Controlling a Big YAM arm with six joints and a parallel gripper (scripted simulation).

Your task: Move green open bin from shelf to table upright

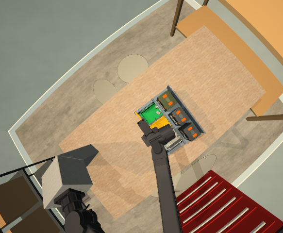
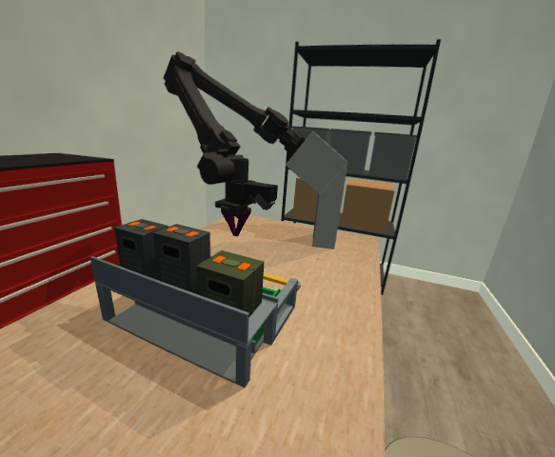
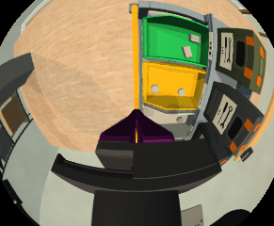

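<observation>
The thin yellow bar lies 11 cm below my hand. Also, from my hand: green open bin: 13 cm below, 11 cm to the left, 11 cm ahead; then yellow bin: 13 cm below, 10 cm ahead; then pale grey bin: 13 cm below, 12 cm to the right, 10 cm ahead.
</observation>
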